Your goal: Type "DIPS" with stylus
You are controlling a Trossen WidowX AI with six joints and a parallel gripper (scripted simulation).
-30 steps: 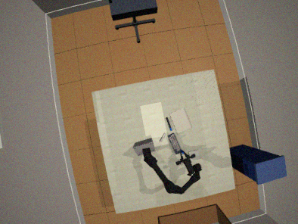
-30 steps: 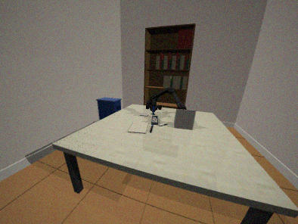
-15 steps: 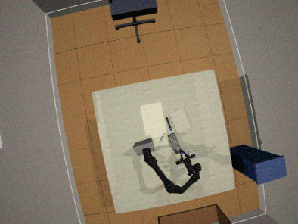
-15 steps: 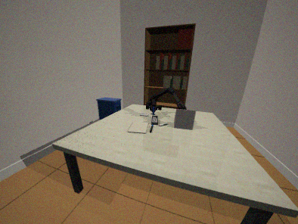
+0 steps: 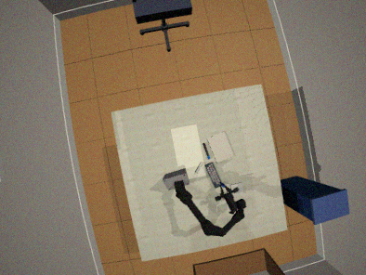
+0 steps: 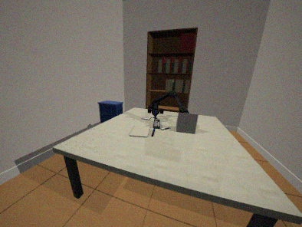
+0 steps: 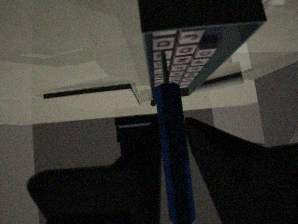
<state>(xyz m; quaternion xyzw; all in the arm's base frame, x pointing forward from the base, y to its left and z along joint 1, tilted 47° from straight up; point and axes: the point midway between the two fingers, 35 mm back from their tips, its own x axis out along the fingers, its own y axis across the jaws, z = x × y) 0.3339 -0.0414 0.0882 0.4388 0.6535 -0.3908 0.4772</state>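
Right now my gripper tip is 240 mm to the right of the blue-capped pen, 70 mm past it and 70 mm above it. Also, from my gripper tip: blue stylus (10 mm below); then notebook (280 mm to the left, 70 mm below, 50 mm ahead).
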